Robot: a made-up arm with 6 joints.
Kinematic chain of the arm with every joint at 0, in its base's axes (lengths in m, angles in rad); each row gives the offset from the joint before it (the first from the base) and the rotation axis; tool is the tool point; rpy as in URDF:
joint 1: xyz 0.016 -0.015 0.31 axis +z
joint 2: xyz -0.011 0 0 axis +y
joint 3: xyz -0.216 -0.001 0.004 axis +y
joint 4: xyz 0.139 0.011 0.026 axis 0.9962 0 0.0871
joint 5: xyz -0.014 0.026 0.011 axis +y
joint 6: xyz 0.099 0.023 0.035 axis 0.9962 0 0.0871
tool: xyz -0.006 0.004 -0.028 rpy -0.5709 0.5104 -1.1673
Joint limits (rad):
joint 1: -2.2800..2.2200
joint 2: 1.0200..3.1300
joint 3: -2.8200..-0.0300
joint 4: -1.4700..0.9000
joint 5: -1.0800..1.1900
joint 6: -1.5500..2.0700
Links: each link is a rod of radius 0.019 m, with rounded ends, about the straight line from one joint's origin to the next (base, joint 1, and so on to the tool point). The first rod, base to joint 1, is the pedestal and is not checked.
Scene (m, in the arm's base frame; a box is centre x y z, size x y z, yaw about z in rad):
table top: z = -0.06
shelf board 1: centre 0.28 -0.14 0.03 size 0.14 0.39 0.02 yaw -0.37
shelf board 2: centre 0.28 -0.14 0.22 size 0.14 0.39 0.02 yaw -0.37
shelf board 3: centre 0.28 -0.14 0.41 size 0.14 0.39 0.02 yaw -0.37
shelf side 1: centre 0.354 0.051 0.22 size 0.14 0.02 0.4 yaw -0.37
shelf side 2: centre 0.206 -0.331 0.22 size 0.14 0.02 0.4 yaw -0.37
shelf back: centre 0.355 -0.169 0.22 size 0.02 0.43 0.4 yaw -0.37
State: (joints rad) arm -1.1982 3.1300 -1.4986 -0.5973 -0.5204 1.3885
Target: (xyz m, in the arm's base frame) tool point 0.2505 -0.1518 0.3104
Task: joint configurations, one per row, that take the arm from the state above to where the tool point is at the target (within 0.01 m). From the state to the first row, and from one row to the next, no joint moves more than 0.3 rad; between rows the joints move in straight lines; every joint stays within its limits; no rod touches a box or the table.
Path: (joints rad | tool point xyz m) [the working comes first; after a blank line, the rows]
Joints at the target: -1.0408 2.3528 -1.1586 -0.8840 -0.7804 1.4245
Straight joint move there: touches shelf board 2.

1: -1.4152 3.1115 -1.3213 -0.7087 -0.3786 1.3365 | 0.1576 -0.1891 0.1066
2: -1.6322 3.0930 -1.1440 -0.8200 -0.2368 1.2845 | 0.1101 -0.1610 0.1134
3: -1.5773 2.8341 -1.0437 -0.9558 -0.3475 1.3014 | 0.1225 -0.1735 0.1672
4: -1.5225 2.5752 -0.9434 -1.0916 -0.4581 1.3183 | 0.1347 -0.1683 0.2210
5: -1.4676 2.3163 -0.8431 -1.2274 -0.5687 1.3352 | 0.1436 -0.1466 0.2701
6: -1.4128 2.0575 -0.7428 -1.3632 -0.6794 1.3521 | 0.1463 -0.1114 0.3104
7: -1.2268 2.2051 -0.9507 -1.1236 -0.7299 1.3883 | 0.1955 -0.1390 0.3098
8: -1.0408 2.3528 -1.1586 -0.8840 -0.7804 1.4245 | 0.2505 -0.1518 0.3104

